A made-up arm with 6 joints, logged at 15 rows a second.
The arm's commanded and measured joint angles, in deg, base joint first. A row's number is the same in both.
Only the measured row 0 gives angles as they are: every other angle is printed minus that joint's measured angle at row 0.
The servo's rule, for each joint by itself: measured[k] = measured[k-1] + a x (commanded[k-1-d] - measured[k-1]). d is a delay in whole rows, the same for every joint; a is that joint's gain. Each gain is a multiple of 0.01, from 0.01 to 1. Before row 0 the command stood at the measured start. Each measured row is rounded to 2 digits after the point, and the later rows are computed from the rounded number. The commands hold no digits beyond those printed.
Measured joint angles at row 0:
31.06 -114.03 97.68 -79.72 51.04 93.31
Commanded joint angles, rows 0 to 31:
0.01 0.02 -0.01 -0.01 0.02 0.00
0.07 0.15 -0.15 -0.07 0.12 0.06
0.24 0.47 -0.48 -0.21 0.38 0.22
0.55 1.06 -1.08 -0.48 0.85 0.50
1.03 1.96 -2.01 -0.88 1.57 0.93
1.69 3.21 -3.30 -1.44 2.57 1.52
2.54 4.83 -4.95 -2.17 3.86 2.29
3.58 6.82 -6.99 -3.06 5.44 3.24
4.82 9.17 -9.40 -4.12 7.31 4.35
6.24 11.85 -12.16 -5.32 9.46 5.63
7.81 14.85 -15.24 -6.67 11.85 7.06
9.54 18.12 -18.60 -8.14 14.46 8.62
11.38 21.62 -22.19 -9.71 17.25 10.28
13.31 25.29 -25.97 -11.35 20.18 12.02
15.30 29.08 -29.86 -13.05 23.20 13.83
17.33 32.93 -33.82 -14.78 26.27 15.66
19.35 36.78 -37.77 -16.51 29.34 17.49
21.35 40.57 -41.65 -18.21 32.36 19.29
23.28 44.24 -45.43 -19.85 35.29 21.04
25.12 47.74 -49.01 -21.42 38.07 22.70
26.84 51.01 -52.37 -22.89 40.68 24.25
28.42 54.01 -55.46 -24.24 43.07 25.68
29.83 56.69 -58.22 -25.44 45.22 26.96
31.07 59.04 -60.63 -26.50 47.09 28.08
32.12 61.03 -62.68 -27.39 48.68 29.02
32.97 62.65 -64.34 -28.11 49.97 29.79
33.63 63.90 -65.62 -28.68 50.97 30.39
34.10 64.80 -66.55 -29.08 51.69 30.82
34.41 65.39 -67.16 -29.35 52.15 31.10
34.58 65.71 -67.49 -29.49 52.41 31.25
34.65 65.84 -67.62 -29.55 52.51 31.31
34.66 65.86 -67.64 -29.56 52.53 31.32
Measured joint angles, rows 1 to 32:
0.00 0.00 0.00 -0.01 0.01 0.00
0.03 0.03 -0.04 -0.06 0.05 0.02
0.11 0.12 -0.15 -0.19 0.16 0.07
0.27 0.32 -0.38 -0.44 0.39 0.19
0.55 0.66 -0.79 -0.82 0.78 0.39
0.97 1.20 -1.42 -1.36 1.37 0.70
1.55 1.96 -2.30 -2.06 2.19 1.13
2.30 2.98 -3.47 -2.93 3.26 1.70
3.23 4.28 -4.95 -3.97 4.60 2.42
4.34 5.87 -6.75 -5.14 6.20 3.29
5.62 7.76 -8.87 -6.47 8.06 4.31
7.07 9.94 -11.30 -7.92 10.17 5.47
8.66 12.39 -14.02 -9.48 12.51 6.77
10.38 15.10 -17.01 -11.11 15.04 8.19
12.20 18.04 -20.22 -12.80 17.73 9.71
14.10 21.17 -23.62 -14.52 20.55 11.32
16.04 24.45 -27.16 -16.25 23.45 12.99
18.00 27.84 -30.78 -17.96 26.39 14.69
19.95 31.28 -34.44 -19.60 29.33 16.40
21.86 34.74 -38.08 -21.18 32.21 18.10
23.70 38.16 -41.65 -22.67 35.01 19.76
25.45 41.49 -45.10 -24.04 37.67 21.36
27.07 44.68 -48.38 -25.26 40.16 22.87
28.55 47.70 -51.44 -26.34 42.45 24.28
29.87 50.50 -54.25 -27.25 44.51 25.56
31.02 53.05 -56.77 -28.00 46.31 26.70
31.99 55.33 -58.98 -28.59 47.85 27.70
32.77 57.32 -60.87 -29.02 49.12 28.54
33.38 59.01 -62.44 -29.31 50.12 29.23
33.82 60.42 -63.70 -29.47 50.88 29.78
34.13 61.56 -64.68 -29.54 51.42 30.19
34.33 62.46 -65.42 -29.56 51.79 30.50
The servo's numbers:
d 0
a 0.37 0.21 0.25 0.87 0.33 0.27

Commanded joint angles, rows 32 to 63:
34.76 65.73 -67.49 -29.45 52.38 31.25
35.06 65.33 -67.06 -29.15 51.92 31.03
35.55 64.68 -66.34 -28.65 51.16 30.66
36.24 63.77 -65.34 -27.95 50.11 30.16
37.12 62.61 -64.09 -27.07 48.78 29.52
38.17 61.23 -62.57 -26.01 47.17 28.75
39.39 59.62 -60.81 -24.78 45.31 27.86
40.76 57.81 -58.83 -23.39 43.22 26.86
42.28 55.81 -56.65 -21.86 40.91 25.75
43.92 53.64 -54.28 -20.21 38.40 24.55
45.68 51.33 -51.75 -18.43 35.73 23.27
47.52 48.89 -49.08 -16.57 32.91 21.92
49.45 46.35 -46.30 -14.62 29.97 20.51
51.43 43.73 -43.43 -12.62 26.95 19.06
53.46 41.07 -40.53 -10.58 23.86 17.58
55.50 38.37 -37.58 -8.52 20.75 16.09
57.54 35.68 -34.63 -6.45 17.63 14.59
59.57 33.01 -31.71 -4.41 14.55 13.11
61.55 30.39 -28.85 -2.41 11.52 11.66
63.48 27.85 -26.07 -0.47 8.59 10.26
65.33 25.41 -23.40 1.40 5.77 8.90
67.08 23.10 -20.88 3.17 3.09 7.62
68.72 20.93 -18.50 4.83 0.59 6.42
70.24 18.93 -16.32 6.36 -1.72 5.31
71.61 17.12 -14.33 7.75 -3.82 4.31
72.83 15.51 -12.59 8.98 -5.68 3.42
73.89 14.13 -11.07 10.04 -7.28 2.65
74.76 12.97 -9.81 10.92 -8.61 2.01
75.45 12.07 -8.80 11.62 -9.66 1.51
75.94 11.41 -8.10 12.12 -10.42 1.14
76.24 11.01 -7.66 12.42 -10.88 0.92
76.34 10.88 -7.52 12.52 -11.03 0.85
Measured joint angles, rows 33 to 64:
34.49 63.15 -65.94 -29.46 51.98 30.70
34.70 63.61 -66.22 -29.19 51.96 30.79
35.01 63.83 -66.25 -28.72 51.70 30.75
35.47 63.82 -66.02 -28.05 51.18 30.59
36.08 63.57 -65.54 -27.20 50.39 30.30
36.85 63.08 -64.80 -26.16 49.33 29.88
37.79 62.35 -63.80 -24.96 48.00 29.33
38.89 61.40 -62.56 -23.59 46.42 28.66
40.14 60.23 -61.08 -22.08 44.60 27.87
41.54 58.85 -59.38 -20.45 42.55 26.97
43.07 57.27 -57.47 -18.69 40.30 25.97
44.72 55.51 -55.37 -16.85 37.86 24.88
46.47 53.59 -53.10 -14.91 35.26 23.70
48.31 51.52 -50.68 -12.92 32.52 22.45
50.22 49.33 -48.14 -10.88 29.66 21.14
52.17 47.03 -45.50 -8.83 26.72 19.78
54.16 44.65 -42.78 -6.76 23.72 18.38
56.16 42.21 -40.01 -4.72 20.69 16.96
58.15 39.73 -37.22 -2.71 17.66 15.53
60.12 37.24 -34.43 -0.76 14.67 14.11
62.05 34.76 -31.67 1.12 11.73 12.70
63.91 32.31 -28.97 2.90 8.88 11.33
65.69 29.92 -26.35 4.58 6.14 10.00
67.37 27.61 -23.84 6.13 3.55 8.73
68.94 25.41 -21.46 7.54 1.12 7.54
70.38 23.33 -19.24 8.79 -1.12 6.43
71.68 21.40 -17.20 9.88 -3.15 5.41
72.82 19.63 -15.35 10.78 -4.95 4.49
73.79 18.04 -13.71 11.51 -6.50 3.69
74.59 16.65 -12.31 12.04 -7.79 3.00
75.20 15.47 -11.15 12.37 -8.81 2.44
75.62 14.51 -10.24 12.50 -9.54 2.01

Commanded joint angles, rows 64 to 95:
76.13 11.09 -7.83 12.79 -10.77 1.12
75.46 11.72 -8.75 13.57 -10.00 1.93
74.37 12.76 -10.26 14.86 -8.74 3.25
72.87 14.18 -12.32 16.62 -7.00 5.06
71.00 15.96 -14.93 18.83 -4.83 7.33
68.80 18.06 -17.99 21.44 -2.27 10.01
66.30 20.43 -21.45 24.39 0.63 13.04
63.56 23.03 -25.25 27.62 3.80 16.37
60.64 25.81 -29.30 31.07 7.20 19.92
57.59 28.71 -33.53 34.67 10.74 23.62
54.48 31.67 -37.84 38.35 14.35 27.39
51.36 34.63 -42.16 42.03 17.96 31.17
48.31 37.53 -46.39 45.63 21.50 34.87
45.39 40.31 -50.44 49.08 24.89 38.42
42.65 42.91 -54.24 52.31 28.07 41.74
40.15 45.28 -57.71 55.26 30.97 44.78
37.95 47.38 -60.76 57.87 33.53 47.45
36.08 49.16 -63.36 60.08 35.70 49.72
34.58 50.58 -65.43 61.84 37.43 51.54
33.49 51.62 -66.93 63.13 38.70 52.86
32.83 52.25 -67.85 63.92 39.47 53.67
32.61 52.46 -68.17 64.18 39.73 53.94
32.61 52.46 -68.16 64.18 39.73 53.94
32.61 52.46 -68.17 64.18 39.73 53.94
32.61 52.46 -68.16 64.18 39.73 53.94
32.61 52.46 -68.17 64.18 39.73 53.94
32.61 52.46 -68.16 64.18 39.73 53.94
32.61 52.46 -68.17 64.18 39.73 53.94
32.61 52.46 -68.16 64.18 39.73 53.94
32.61 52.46 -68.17 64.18 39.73 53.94
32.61 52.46 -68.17 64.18 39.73 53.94
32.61 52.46 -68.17 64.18 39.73 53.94
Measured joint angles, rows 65 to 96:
75.81 13.79 -9.64 12.75 -9.95 1.77
75.68 13.36 -9.42 13.46 -9.97 1.81
75.20 13.23 -9.63 14.68 -9.56 2.20
74.34 13.43 -10.30 16.37 -8.72 2.97
73.10 13.96 -11.46 18.51 -7.44 4.15
71.51 14.82 -13.09 21.06 -5.73 5.73
69.58 16.00 -15.18 23.96 -3.63 7.70
67.35 17.48 -17.70 27.14 -1.18 10.04
64.87 19.23 -20.60 30.56 1.59 12.71
62.18 21.22 -23.83 34.14 4.61 15.66
59.33 23.41 -27.33 37.80 7.82 18.83
56.38 25.77 -31.04 41.48 11.17 22.16
53.39 28.24 -34.88 45.09 14.58 25.59
50.43 30.77 -38.77 48.56 17.98 29.05
47.55 33.32 -42.64 51.82 21.31 32.48
44.81 35.83 -46.41 54.81 24.50 35.80
42.27 38.26 -50.00 57.47 27.48 38.95
39.98 40.55 -53.34 59.74 30.19 41.86
37.98 42.66 -56.36 61.57 32.58 44.47
36.32 44.54 -59.00 62.93 34.60 46.74
35.03 46.16 -61.21 63.79 36.21 48.61
34.13 47.48 -62.95 64.13 37.37 50.05
33.57 48.53 -64.25 64.17 38.15 51.10
33.21 49.36 -65.23 64.18 38.67 51.87
32.99 50.01 -65.96 64.18 39.02 52.43
32.85 50.52 -66.51 64.18 39.25 52.84
32.76 50.93 -66.92 64.18 39.41 53.14
32.70 51.25 -67.23 64.18 39.52 53.36
32.67 51.50 -67.46 64.18 39.59 53.52
32.65 51.70 -67.64 64.18 39.64 53.63
32.64 51.86 -67.77 64.18 39.67 53.71
32.63 51.99 -67.87 64.18 39.69 53.77

